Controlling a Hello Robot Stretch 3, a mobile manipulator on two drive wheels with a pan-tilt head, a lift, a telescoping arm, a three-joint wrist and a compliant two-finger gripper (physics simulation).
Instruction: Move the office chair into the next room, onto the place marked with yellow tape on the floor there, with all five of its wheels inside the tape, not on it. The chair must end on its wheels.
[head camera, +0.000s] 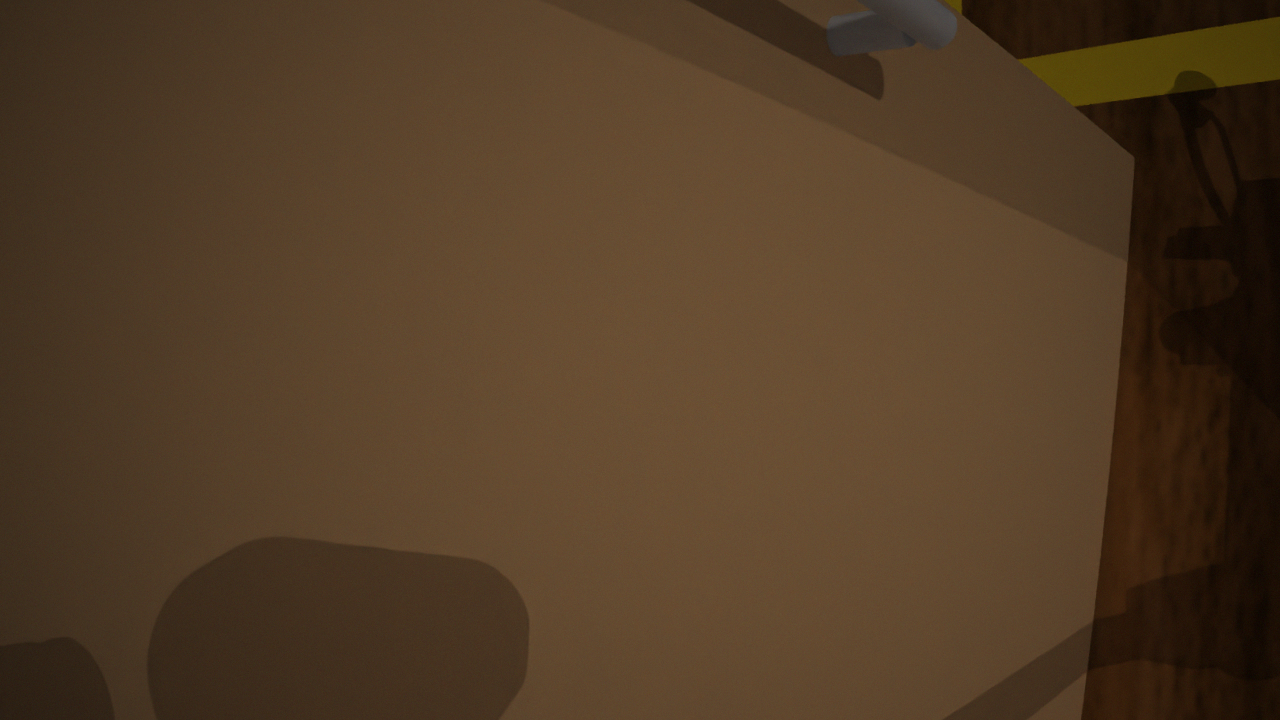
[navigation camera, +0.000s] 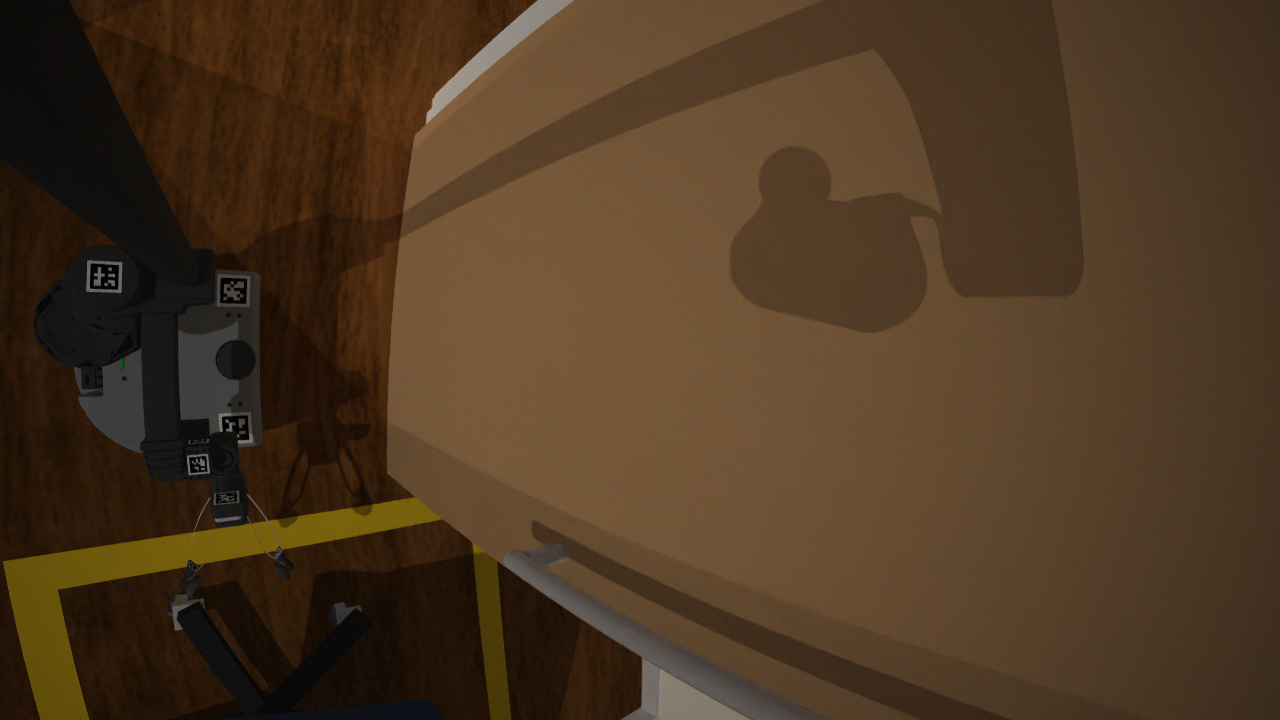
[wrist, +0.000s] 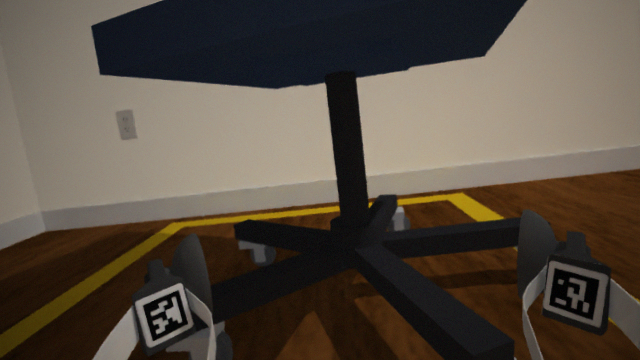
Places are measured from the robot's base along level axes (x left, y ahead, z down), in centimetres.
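Where they show: gripper, fingertip midpoint: (navigation camera: 240, 587); robot's base, link origin: (navigation camera: 234, 356).
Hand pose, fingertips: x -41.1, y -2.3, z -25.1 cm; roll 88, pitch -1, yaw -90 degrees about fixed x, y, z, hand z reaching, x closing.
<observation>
Things, the pixels of their top centre, and the offset from my fingertips. "spot": a spot on its surface instead.
- office chair, surface spot: (navigation camera: 219, 658) spot: dx -21.9, dy -7.0, dz +14.4 cm
- large tan panel, surface spot: (head camera: 626, 358) spot: dx +40.0, dy +38.4, dz -68.6 cm
The office chair (navigation camera: 219, 658) (wrist: 348, 145) stands upright on its wheeled base, with a dark blue seat, black column and black spokes. Two grey casters show inside the yellow tape (head camera: 1163, 58) (navigation camera: 134, 548) (wrist: 90, 283) in the navigation view. Another caster stands close to the far tape in the wrist view; the right spoke's wheel is hidden by a finger, so I cannot tell whether all five are inside. My gripper (navigation camera: 236, 570) (wrist: 356, 252) is open, low at the near tape edge. One fingertip is beside a caster; spokes show between the fingers in the wrist view, not gripped.
A large tan panel (head camera: 626, 358) (navigation camera: 626, 358) with a grey bar handle (head camera: 904, 22) (navigation camera: 617, 622) stands right beside my base (navigation camera: 201, 358) and overhangs a tape corner. A pale wall (wrist: 250, 130) with an outlet (wrist: 126, 124) and a baseboard rises behind the chair.
</observation>
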